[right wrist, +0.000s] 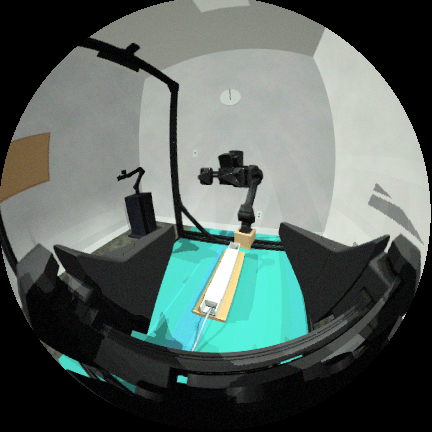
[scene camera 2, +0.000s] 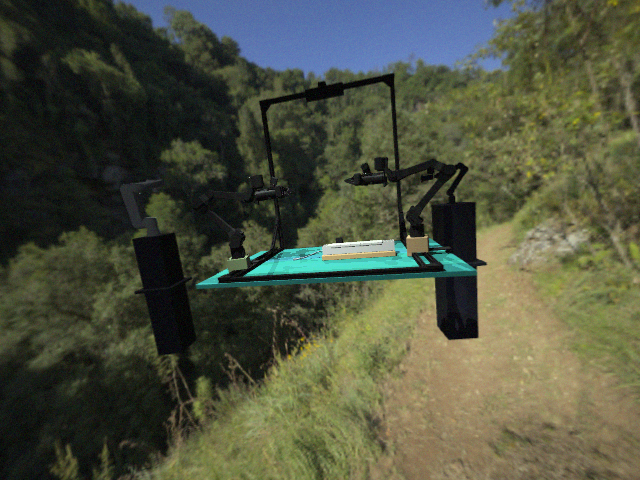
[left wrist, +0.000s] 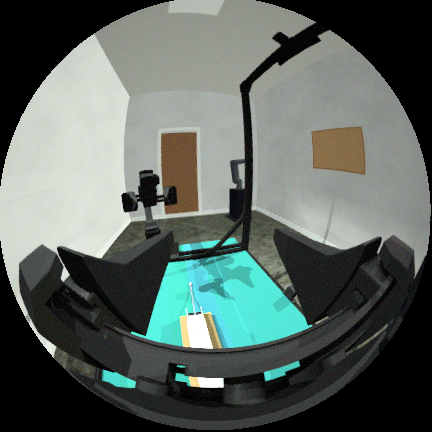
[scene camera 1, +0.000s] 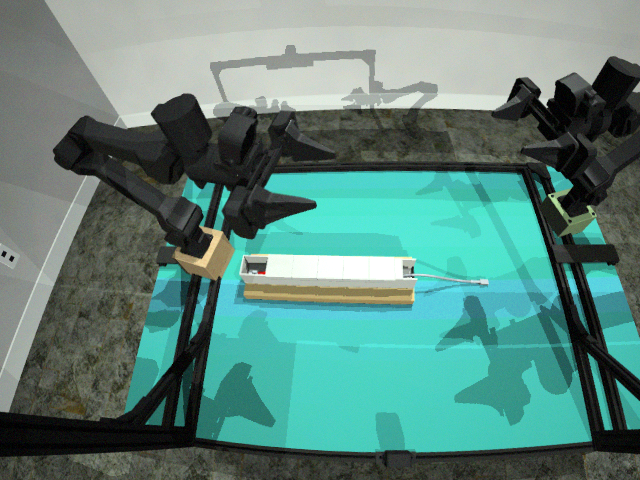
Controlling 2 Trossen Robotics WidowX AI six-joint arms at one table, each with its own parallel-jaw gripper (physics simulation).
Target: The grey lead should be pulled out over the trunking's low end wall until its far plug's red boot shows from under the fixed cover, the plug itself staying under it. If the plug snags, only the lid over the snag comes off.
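Frame: origin at the left arm's base, x back, y right, z up, level; metres.
Seen in the pictures: left gripper, fingertip midpoint: (right wrist: 209,176) (scene camera 2: 346,181) (left wrist: 224,235) (scene camera 1: 326,178); right gripper, fingertip midpoint: (right wrist: 228,229) (scene camera 2: 295,189) (left wrist: 151,200) (scene camera 1: 506,131); left arm's base at its link origin: (right wrist: 245,230) (scene camera 2: 417,236) (scene camera 1: 196,244); right arm's base at its link origin: (scene camera 2: 238,257) (scene camera 1: 572,205).
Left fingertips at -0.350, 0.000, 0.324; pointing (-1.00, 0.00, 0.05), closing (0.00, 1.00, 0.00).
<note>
Pixels of each thing's top centre, then the offset from my left fingertips to it, as dx, dy, dz. "pt": a spot on its surface instead. Level surfaces: height alone.
- white trunking at its top centre: (scene camera 1: 326,266) (left wrist: 205,363) (right wrist: 225,267) (scene camera 2: 357,242) +0.038, -0.035, -0.342
- small red part at a spot on its surface: (scene camera 1: 262,272) pt +0.189, +0.002, -0.383
- grey lead at a spot on its surface: (scene camera 1: 444,277) (right wrist: 199,332) pt -0.224, -0.098, -0.389
- pale plug at its top centre: (scene camera 1: 484,281) -0.324, -0.122, -0.408
- turquoise table at its surface level: dz -0.418
The white trunking (scene camera 1: 330,283) (scene camera 2: 356,249) (left wrist: 198,330) lies on a wooden base (scene camera 1: 330,295) (right wrist: 239,270), with a row of white lids (scene camera 1: 330,267) (right wrist: 222,275) on it. Both end bays are open on top. A small red part (scene camera 1: 262,272) shows in the left bay in scene camera 1. The grey lead (scene camera 1: 444,277) (right wrist: 202,330) leaves the other end and runs to a pale plug (scene camera 1: 483,282) on the table. I cannot tell which cover is fixed. My left gripper (scene camera 1: 324,179) (left wrist: 224,235) and right gripper (scene camera 1: 508,132) (right wrist: 227,226) are open and empty, high above the table, apart from everything.
The left arm stands on a tan block (scene camera 1: 219,255) (scene camera 2: 417,245), the right arm on a green block (scene camera 1: 573,223) (scene camera 2: 238,264). A black frame (scene camera 2: 266,129) (left wrist: 247,165) rises above the table, with dark rails along the table's sides. Arm shadows fall across the turquoise table (scene camera 1: 361,392).
</note>
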